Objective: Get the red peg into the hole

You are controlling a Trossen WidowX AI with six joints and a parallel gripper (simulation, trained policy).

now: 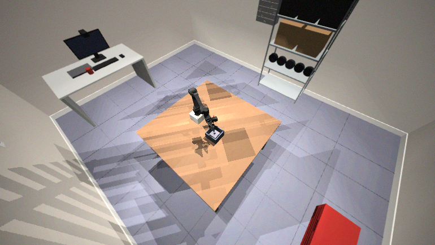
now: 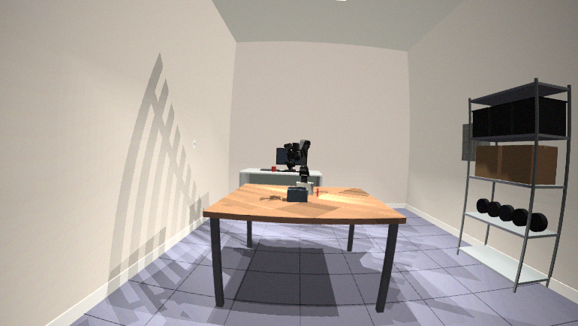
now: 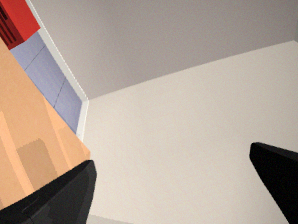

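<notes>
Right now the red peg is 21 cm behind my gripper tip, 33 cm to the left of it and 32 cm below it. Also, from my gripper tip: grey box 7 cm behind, 12 cm to the left, 33 cm below.
</notes>
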